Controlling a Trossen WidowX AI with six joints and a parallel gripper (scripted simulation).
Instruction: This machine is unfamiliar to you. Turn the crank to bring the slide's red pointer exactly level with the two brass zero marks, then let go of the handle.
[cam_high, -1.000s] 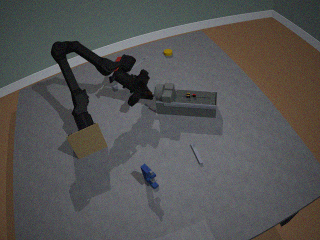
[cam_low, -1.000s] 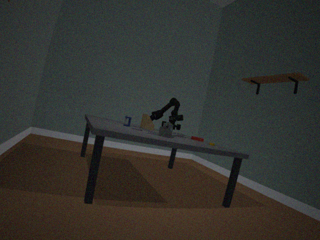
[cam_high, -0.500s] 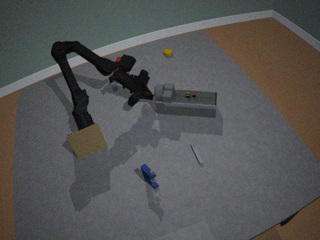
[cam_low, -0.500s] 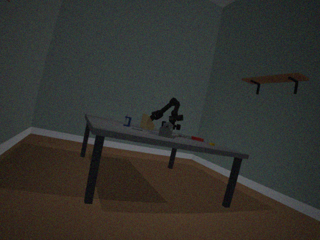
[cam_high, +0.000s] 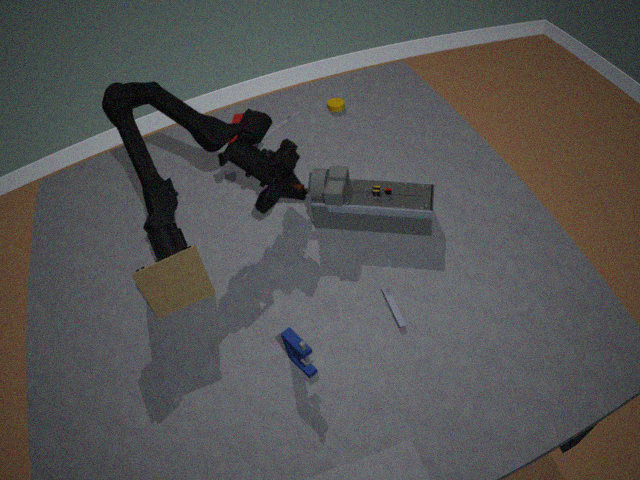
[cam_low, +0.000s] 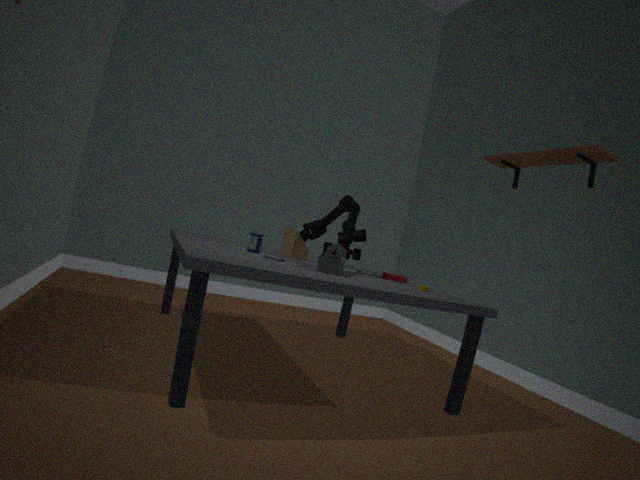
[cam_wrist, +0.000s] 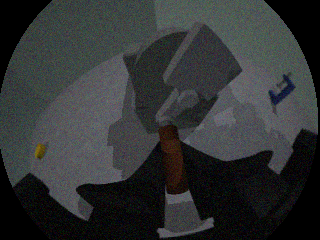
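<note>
Now: gripper tip 3 cm below the brown crank handle, 2 cm past it and 1 cm to the right of it. Round my gripper tip: grey bar (34 cm to the right, 6 cm ahead, 3 cm below); then red pointer (16 cm ahead, 11 cm to the right, 4 cm above); then small grey block (21 cm to the left, 14 cm behind, 3 cm below).
</note>
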